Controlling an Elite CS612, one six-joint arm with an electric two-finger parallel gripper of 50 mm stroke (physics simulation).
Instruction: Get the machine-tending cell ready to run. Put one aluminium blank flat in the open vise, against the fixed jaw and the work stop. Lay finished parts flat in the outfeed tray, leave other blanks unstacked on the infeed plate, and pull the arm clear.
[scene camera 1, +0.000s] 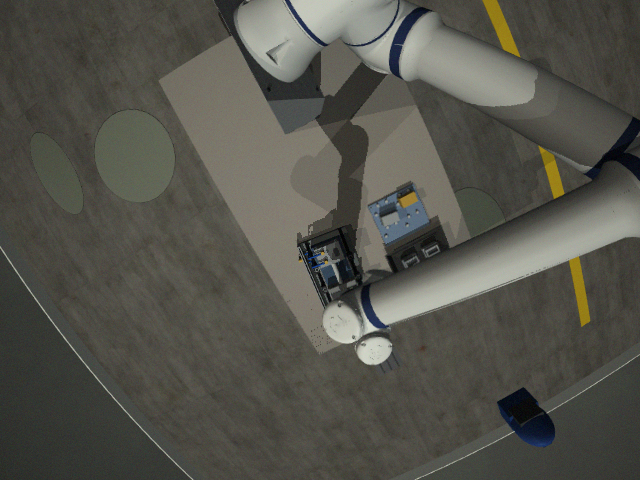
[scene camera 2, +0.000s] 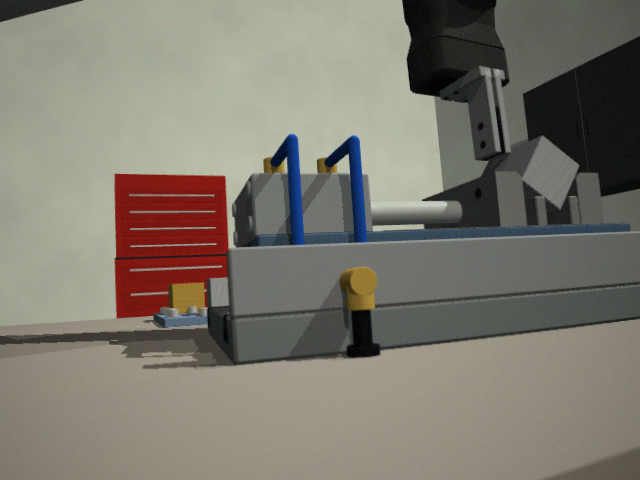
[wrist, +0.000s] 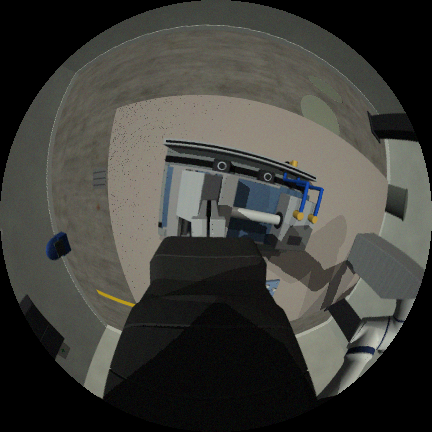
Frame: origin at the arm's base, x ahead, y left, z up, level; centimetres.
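Seen in the pictures: gripper, fingertip midpoint: (scene camera 2: 492, 156) (wrist: 208, 208); arm's base, origin of the base link: (scene camera 1: 268, 44).
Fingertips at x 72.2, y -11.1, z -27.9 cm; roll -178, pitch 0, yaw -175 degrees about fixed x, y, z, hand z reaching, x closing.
Pixels of each thing's top centre, then the offset from my fingertips to it. "pt": a spot on its surface instead.
- aluminium blank, middle of its top: (scene camera 2: 518, 147) (wrist: 196, 198) dx +1.5, dy -1.1, dz +0.5 cm
- grey blank, middle of its top: (scene camera 2: 224, 278) (scene camera 1: 390, 219) dx -15.8, dy +26.8, dz -7.1 cm
- blue infeed plate, middle of its top: (scene camera 2: 231, 310) (scene camera 1: 400, 215) dx -14.5, dy +31.4, dz -10.9 cm
- dark outfeed tray, surface spot: (scene camera 1: 439, 227) pt dx -4.8, dy +42.9, dz -7.6 cm
- yellow block, middle of its top: (scene camera 2: 185, 283) (scene camera 1: 409, 199) dx -19.4, dy +35.7, dz -7.4 cm
- vise's cylinder block, middle of its top: (scene camera 2: 294, 188) (wrist: 299, 226) (scene camera 1: 329, 254) dx -14.9, dy +1.8, dz -2.2 cm
An aluminium blank (scene camera 2: 550, 173) (wrist: 190, 192) sits tilted over the open vise, between the movable jaw (scene camera 2: 510, 198) (wrist: 229, 190) and the fixed jaw (scene camera 2: 588, 198). It is not flat. My gripper (scene camera 2: 493, 155) (wrist: 208, 208) is shut and empty, its tips close beside the blank's raised side on the movable-jaw side; whether they touch it is unclear. The arm's wrist hides the gripper in scene camera 1. Another grey blank (scene camera 1: 389, 218) (scene camera 2: 218, 291) is on the blue infeed plate (scene camera 1: 408, 232) (scene camera 2: 180, 321). Two silvery parts (scene camera 1: 409, 259) (scene camera 1: 431, 250) are in the dark outfeed tray (scene camera 1: 438, 227), partly behind the forearm.
A yellow block (scene camera 1: 408, 198) (scene camera 2: 187, 297) stands on the infeed plate. Blue hoses (scene camera 2: 294, 191) (wrist: 304, 200) rise by the vise's cylinder block (scene camera 2: 315, 204) (wrist: 287, 215). A long raised wall (scene camera 2: 439, 268) (wrist: 240, 152) runs beside the vise. The forearm (scene camera 1: 491, 258) passes over the tray's side.
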